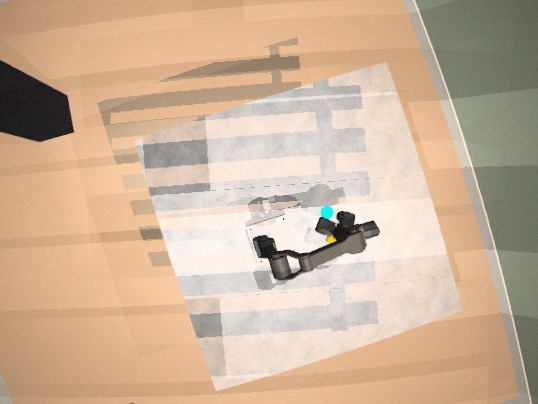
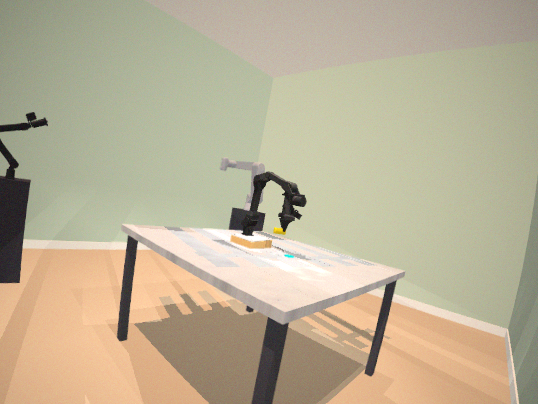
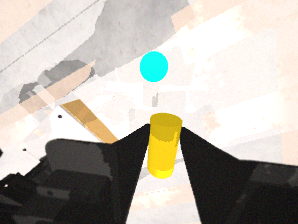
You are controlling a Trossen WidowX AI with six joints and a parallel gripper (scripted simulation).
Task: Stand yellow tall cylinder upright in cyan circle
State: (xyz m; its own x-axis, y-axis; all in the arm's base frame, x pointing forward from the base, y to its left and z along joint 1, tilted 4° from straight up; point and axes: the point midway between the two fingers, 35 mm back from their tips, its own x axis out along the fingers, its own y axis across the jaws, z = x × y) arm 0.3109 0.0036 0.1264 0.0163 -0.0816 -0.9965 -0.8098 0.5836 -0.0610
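My gripper tip is 140 mm above the cyan circle, 70 mm to the right of it and 20 mm short of it. From my gripper tip the other things lie so: yellow cylinder (20 mm to the right, 10 mm behind).
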